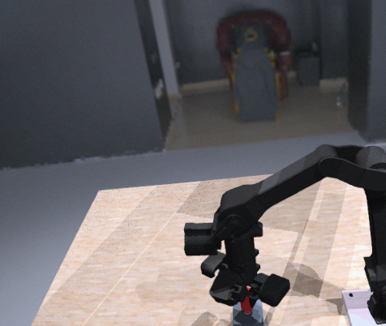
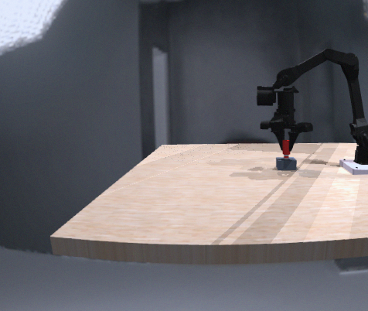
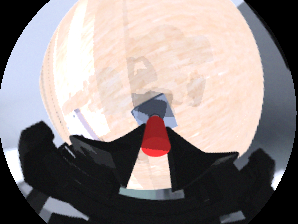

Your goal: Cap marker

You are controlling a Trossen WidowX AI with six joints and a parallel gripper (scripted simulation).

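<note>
Right now my gripper tip is 1 cm below the red cap. Also, from my gripper tip: holder block: 4 cm below.
</note>
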